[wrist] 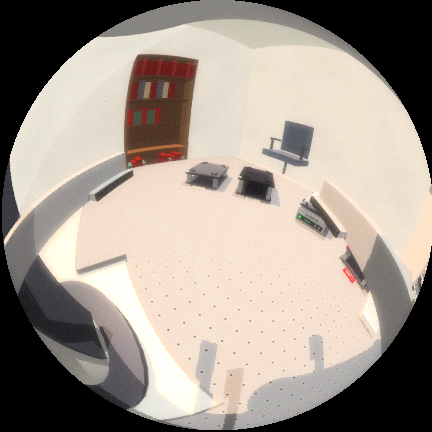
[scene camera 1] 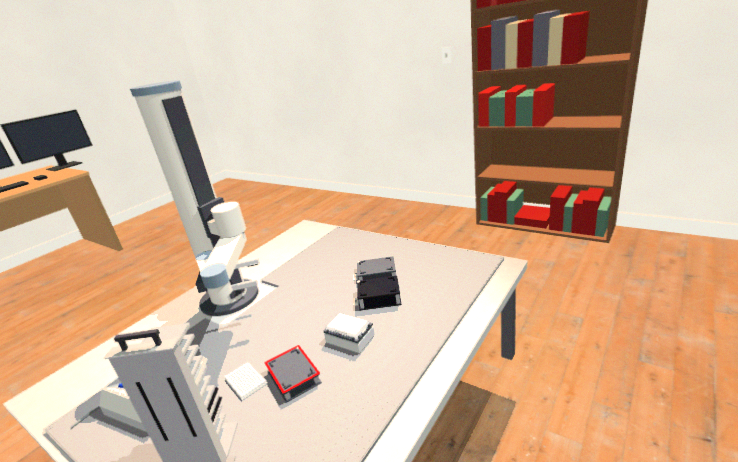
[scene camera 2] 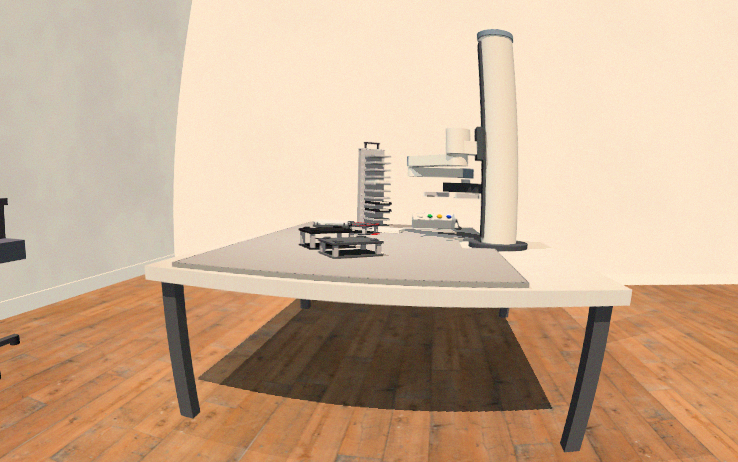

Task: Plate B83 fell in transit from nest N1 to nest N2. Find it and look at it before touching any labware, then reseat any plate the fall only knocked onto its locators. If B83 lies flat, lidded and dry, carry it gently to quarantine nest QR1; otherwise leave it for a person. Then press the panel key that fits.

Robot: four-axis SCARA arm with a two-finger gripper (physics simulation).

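Where they show: gripper, fingertip midpoint: (wrist: 221,169) (scene camera 1: 257,271) (scene camera 2: 439,194); arm's base at its link origin: (wrist: 78,345) (scene camera 1: 230,298) (scene camera 2: 498,247).
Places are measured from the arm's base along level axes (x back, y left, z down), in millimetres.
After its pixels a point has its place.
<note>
My gripper (scene camera 1: 257,273) @(x -248, y 6, z -195 mm) (wrist: 221,169) @(x -248, y 6, z -195 mm) is open and empty, raised above the mat near the column. A white plate (scene camera 1: 246,380) @(x -487, y -309, z -29 mm) (wrist: 370,314) @(x -434, y -284, z -29 mm) lies on the mat beside the red-rimmed nest (scene camera 1: 292,369) @(x -613, y -221, z -53 mm) (wrist: 355,266) @(x -562, y -194, z -18 mm), which bears no plate; no name on the plate is readable. In the wrist view the right finger partly hides that nest. Another white plate (scene camera 1: 349,325) @(x -678, y 1, z -82 mm) sits on the shaker (scene camera 1: 344,342) @(x -681, y -43, z -44 mm) (wrist: 310,219) @(x -593, y 1, z -36 mm); its exact seating cannot be told. A grey nest (scene camera 1: 375,265) @(x -517, y 395, z -58 mm) (scene camera 2: 351,241) @(x -507, y 438, z -58 mm) (wrist: 208,170) @(x -498, y 366, z -58 mm) and a black nest (scene camera 1: 377,286) @(x -626, y 249, z -71 mm) (scene camera 2: 325,231) @(x -616, y 314, z -70 mm) (wrist: 257,176) @(x -605, y 229, z -71 mm) bear no plates.
A tall slotted rack (scene camera 1: 163,397) @(x -608, y -572, z -280 mm) (scene camera 2: 362,185) @(x -632, y -516, z -223 mm) stands at the mat's end opposite the grey nest. Near it is the key panel (scene camera 2: 432,222) @(x -270, y -506, z -47 mm) with white, green, yellow and blue keys. The arm's column (scene camera 1: 168,152) @(x -42, y -62, z -677 mm) (scene camera 2: 499,147) @(x -16, y 73, z -389 mm) stands at the table's edge.
</note>
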